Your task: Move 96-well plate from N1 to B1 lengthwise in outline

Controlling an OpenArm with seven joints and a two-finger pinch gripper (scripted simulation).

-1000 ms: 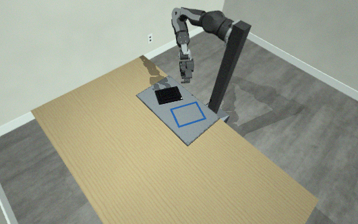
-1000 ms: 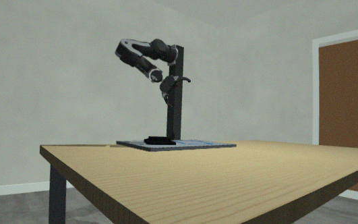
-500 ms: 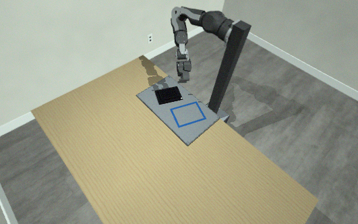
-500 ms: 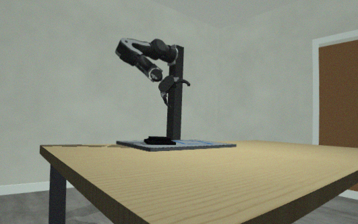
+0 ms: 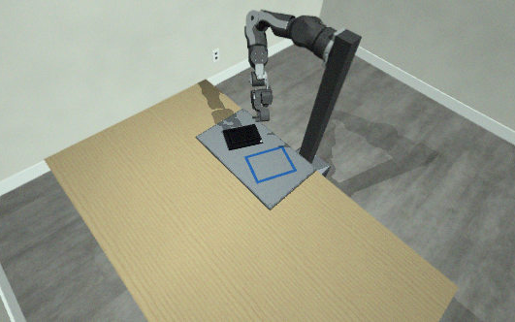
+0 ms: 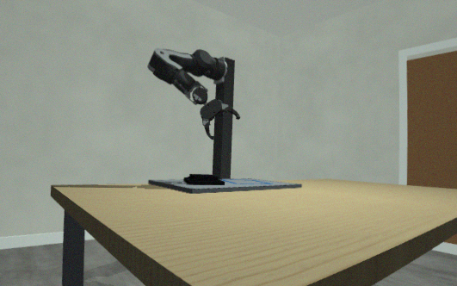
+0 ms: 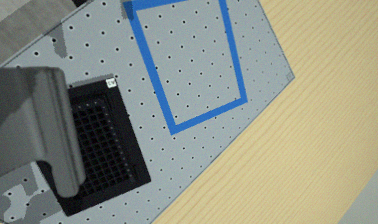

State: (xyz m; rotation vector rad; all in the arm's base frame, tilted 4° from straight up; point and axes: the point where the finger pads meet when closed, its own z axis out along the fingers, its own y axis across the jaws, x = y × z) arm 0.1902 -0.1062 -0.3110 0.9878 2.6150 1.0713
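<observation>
My hand is 10 cm to the left of the black 96-well plate and 18 cm above it. Also, from my hand: black plate nest N1 (10 cm to the right, 19 cm below).
</observation>
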